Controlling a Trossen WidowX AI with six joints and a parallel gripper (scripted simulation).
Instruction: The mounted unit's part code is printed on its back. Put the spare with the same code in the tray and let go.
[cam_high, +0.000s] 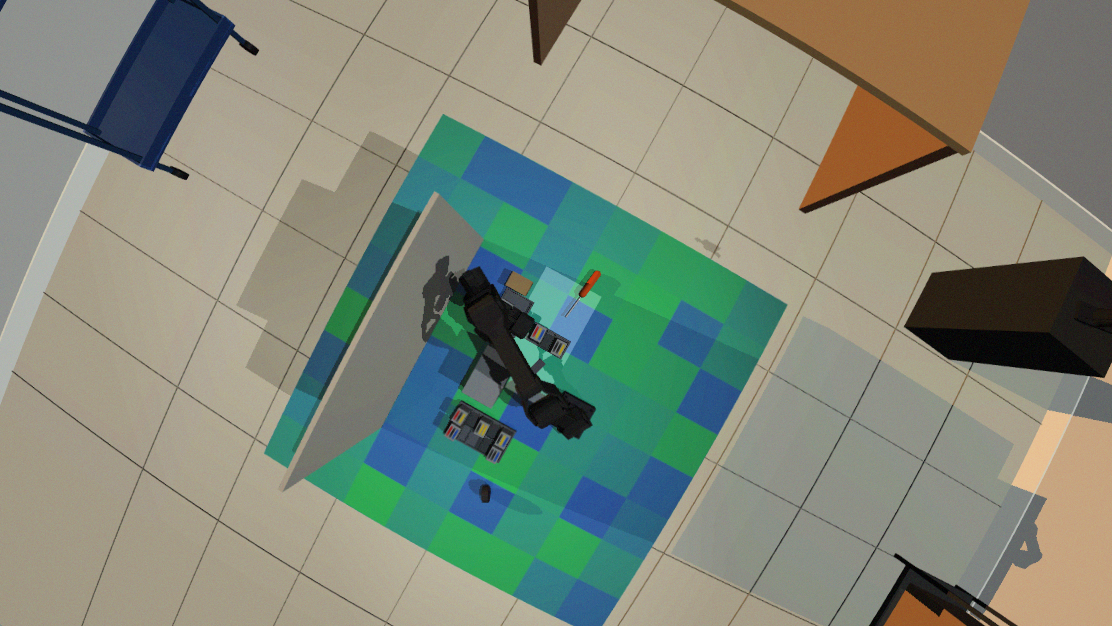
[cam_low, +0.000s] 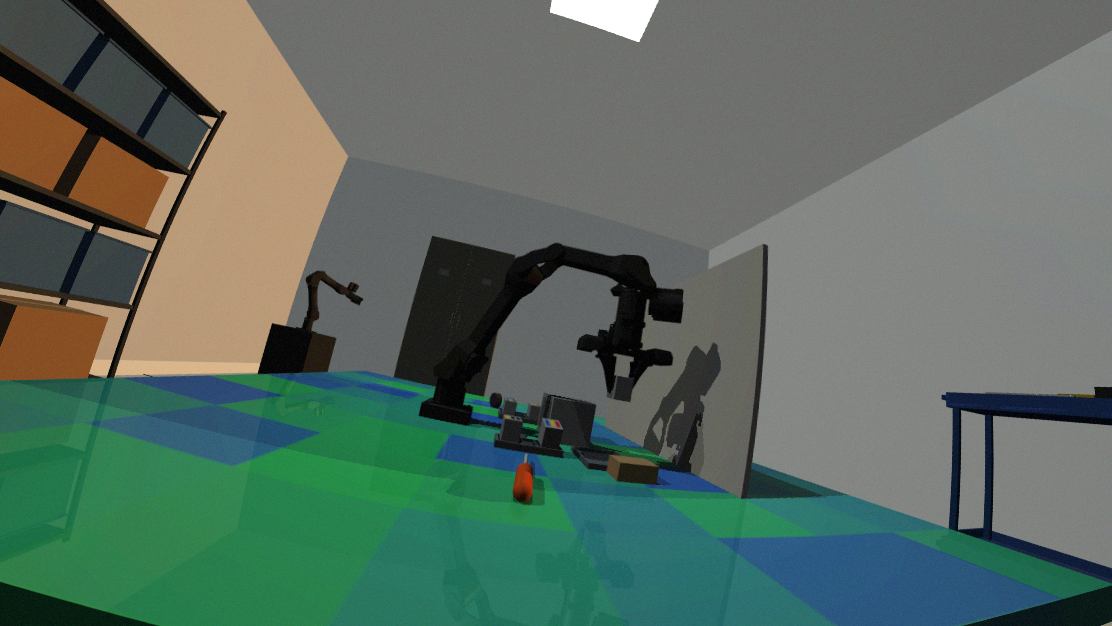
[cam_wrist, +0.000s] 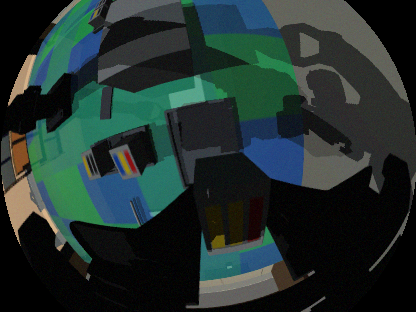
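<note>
The dark flat tray lies 1 cm behind my gripper tip and 13 cm below it. Round my gripper tip: brown box (2 cm ahead, 9 cm to the right, 12 cm below); then grey spare (1 cm to the right, 2 cm above); then grey box (6 cm behind, 20 cm to the left, 8 cm below).
</note>
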